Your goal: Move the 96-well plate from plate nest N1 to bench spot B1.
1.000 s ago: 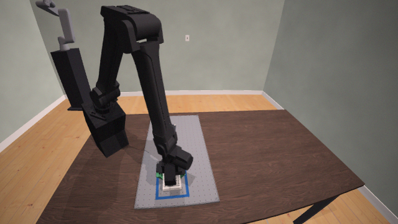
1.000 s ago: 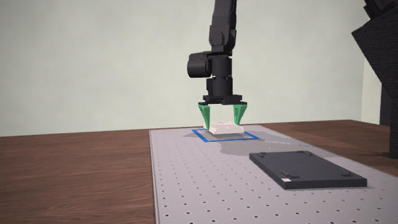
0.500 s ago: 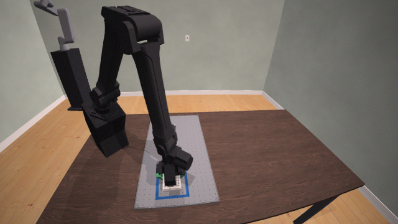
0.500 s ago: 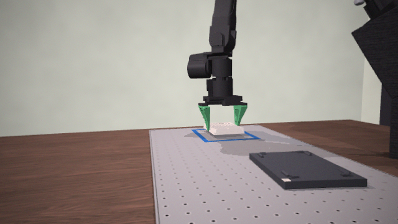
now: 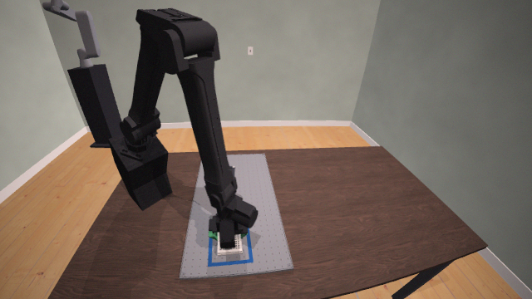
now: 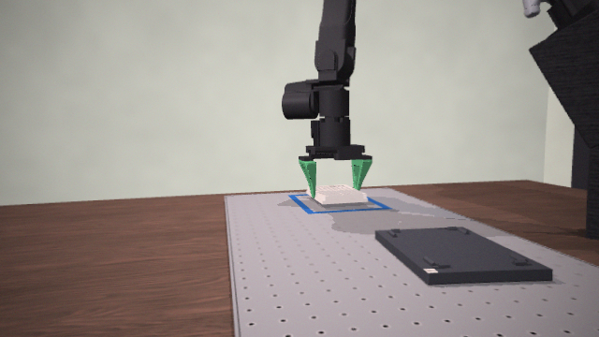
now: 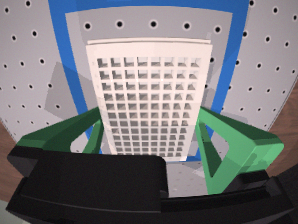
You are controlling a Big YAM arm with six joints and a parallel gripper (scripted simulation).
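Right now my hand is right at the white 96-well plate. Also, from my hand: dark plate nest (60 mm behind, 350 mm to the left, 10 mm below).
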